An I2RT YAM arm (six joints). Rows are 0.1 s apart.
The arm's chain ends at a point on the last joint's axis. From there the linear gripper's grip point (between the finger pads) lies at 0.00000 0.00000 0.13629 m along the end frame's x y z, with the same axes.
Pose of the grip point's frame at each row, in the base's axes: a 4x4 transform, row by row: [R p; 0 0 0 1], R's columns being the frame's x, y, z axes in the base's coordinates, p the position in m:
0.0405, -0.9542, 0.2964, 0.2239; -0.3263, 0.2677, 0.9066, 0.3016; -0.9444, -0.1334, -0.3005, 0.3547; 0, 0, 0, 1
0.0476, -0.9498, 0.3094, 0.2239; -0.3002, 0.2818, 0.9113, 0.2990; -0.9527, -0.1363, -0.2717, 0.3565; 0, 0, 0, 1
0.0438, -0.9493, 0.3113, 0.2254; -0.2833, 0.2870, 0.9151, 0.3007; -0.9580, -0.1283, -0.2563, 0.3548; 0, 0, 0, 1
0.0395, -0.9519, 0.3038, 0.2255; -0.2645, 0.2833, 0.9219, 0.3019; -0.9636, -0.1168, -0.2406, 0.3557; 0, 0, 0, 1
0.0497, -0.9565, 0.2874, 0.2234; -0.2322, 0.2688, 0.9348, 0.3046; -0.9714, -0.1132, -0.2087, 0.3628; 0, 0, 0, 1
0.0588, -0.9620, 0.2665, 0.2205; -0.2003, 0.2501, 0.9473, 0.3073; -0.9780, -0.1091, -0.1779, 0.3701; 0, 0, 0, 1
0.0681, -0.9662, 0.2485, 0.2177; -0.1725, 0.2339, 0.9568, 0.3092; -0.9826, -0.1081, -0.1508, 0.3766; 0, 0, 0, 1
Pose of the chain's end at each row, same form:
0.0405, -0.9542, 0.2964, 0.1835; -0.3263, 0.2677, 0.9066, 0.1780; -0.9444, -0.1334, -0.3005, 0.3957; 0, 0, 0, 1
0.0476, -0.9498, 0.3094, 0.1817; -0.3002, 0.2818, 0.9113, 0.1748; -0.9527, -0.1363, -0.2717, 0.3935; 0, 0, 0, 1
0.0438, -0.9493, 0.3113, 0.1830; -0.2833, 0.2870, 0.9151, 0.1760; -0.9580, -0.1283, -0.2563, 0.3897; 0, 0, 0, 1
0.0395, -0.9519, 0.3038, 0.1841; -0.2645, 0.2833, 0.9219, 0.1763; -0.9636, -0.1168, -0.2406, 0.3885; 0, 0, 0, 1
0.0497, -0.9565, 0.2874, 0.1842; -0.2322, 0.2688, 0.9348, 0.1772; -0.9714, -0.1132, -0.2087, 0.3912; 0, 0, 0, 1
0.0588, -0.9620, 0.2665, 0.1842; -0.2003, 0.2501, 0.9473, 0.1782; -0.9780, -0.1091, -0.1779, 0.3943; 0, 0, 0, 1
0.0681, -0.9662, 0.2485, 0.1838; -0.1725, 0.2339, 0.9568, 0.1788; -0.9826, -0.1081, -0.1508, 0.3972; 0, 0, 0, 1

